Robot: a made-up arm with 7 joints. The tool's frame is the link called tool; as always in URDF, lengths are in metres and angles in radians. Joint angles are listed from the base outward.
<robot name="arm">
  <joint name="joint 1" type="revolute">
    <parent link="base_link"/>
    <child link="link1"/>
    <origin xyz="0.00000 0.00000 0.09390"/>
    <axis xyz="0 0 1"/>
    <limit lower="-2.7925" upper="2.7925"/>
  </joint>
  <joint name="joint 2" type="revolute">
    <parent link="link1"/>
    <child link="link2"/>
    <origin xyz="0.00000 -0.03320 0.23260"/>
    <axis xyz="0 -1 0"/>
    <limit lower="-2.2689" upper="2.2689"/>
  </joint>
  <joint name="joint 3" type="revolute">
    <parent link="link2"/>
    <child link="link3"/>
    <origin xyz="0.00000 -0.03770 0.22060"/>
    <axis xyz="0 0 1"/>
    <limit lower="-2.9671" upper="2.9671"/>
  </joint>
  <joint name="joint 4" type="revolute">
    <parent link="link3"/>
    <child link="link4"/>
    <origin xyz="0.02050 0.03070 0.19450"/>
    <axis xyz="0 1 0"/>
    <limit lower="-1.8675" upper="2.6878"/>
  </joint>
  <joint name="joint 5" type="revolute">
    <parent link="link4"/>
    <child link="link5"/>
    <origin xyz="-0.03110 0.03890 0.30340"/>
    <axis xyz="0 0 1"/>
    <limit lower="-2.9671" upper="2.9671"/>
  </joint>
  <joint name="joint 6" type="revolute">
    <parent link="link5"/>
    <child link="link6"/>
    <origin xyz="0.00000 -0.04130 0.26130"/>
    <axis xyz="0 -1 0"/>
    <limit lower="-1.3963" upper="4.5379"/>
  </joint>
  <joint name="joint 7" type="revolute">
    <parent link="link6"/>
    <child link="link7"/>
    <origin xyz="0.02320 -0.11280 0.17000"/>
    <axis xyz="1 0 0"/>
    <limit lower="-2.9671" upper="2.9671"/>
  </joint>
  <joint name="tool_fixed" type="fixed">
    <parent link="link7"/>
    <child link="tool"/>
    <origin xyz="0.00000 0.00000 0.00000" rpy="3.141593 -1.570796 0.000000"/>
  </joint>
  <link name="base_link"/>
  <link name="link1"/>
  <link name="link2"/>
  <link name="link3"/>
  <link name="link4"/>
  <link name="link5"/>
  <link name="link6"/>
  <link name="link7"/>
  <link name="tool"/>
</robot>
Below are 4 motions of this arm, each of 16 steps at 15 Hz.
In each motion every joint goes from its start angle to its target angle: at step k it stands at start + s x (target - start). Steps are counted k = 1, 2, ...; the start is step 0. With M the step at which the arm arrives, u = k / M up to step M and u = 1 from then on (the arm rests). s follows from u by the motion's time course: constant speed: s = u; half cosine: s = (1 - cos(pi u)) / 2; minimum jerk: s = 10 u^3 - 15 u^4 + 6 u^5.
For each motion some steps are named. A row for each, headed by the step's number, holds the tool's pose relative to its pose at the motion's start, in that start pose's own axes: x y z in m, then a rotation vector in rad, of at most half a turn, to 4 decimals.
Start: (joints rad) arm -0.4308 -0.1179 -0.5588 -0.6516 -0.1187 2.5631 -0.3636
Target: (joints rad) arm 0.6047 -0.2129 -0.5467 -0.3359 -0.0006 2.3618 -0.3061
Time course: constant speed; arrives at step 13
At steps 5, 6, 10, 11, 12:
5: -0.0758 0.0296 -0.1050 -0.3279 -0.3485 0.1335
6: -0.0875 0.0280 -0.1274 -0.3944 -0.4131 0.1702
10: -0.1221 -0.0027 -0.2112 -0.6614 -0.6492 0.3494
11: -0.1277 -0.0160 -0.2291 -0.7282 -0.7018 0.4020
12: -0.1322 -0.0312 -0.2451 -0.7949 -0.7516 0.4578

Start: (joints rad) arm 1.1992 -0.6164 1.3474 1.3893 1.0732 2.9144 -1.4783
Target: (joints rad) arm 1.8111 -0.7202 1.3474 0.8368 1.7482 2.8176 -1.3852
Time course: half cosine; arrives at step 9
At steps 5, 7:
5: 0.0507 -0.1339 -0.1181 0.2285 -0.4718 0.3479
7: 0.0858 -0.1833 -0.1898 0.3407 -0.7461 0.4922

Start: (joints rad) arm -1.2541 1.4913 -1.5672 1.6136 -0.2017 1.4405 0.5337
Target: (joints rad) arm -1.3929 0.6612 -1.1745 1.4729 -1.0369 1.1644 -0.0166
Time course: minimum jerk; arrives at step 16
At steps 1, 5, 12, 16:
1: 0.0000 -0.0021 -0.0003 0.0002 0.0001 -0.0050
5: -0.0247 -0.1694 -0.0225 0.0053 0.0089 -0.4053
12: -0.4772 -0.6348 -0.0808 -0.1597 0.1178 -1.9818
16: -0.5712 -0.6575 -0.0795 -0.2066 0.1426 -2.2009

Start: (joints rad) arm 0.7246 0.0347 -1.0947 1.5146 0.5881 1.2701 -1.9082
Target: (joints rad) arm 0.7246 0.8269 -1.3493 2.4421 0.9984 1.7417 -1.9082
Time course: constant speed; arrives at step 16
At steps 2, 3, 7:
2: -0.0767 -0.0569 -0.0232 -0.0082 -0.0318 0.1530
3: -0.1102 -0.0898 -0.0350 -0.0101 -0.0481 0.2301
7: -0.2068 -0.2435 -0.0823 0.0017 -0.1156 0.5398

